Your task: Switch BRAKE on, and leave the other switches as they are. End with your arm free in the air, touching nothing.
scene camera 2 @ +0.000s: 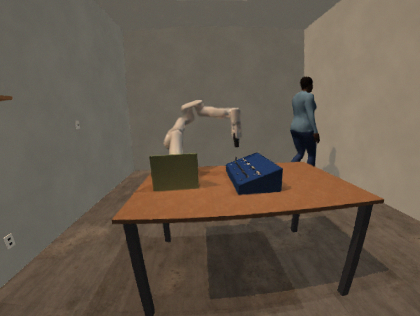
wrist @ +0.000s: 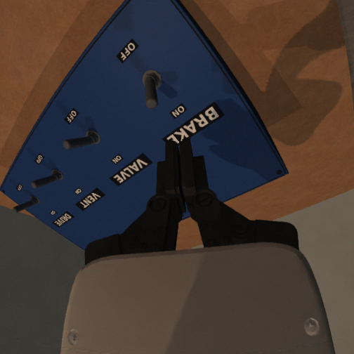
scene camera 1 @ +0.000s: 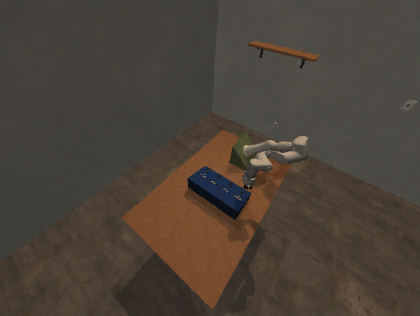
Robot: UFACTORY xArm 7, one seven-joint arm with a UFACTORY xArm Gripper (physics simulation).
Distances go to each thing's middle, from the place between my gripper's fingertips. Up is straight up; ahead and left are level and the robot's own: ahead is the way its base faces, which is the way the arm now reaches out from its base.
I see my gripper 4 cm short of the blue switch box (scene camera 2: 264, 176), 20 cm to the left of it and 13 cm above it.
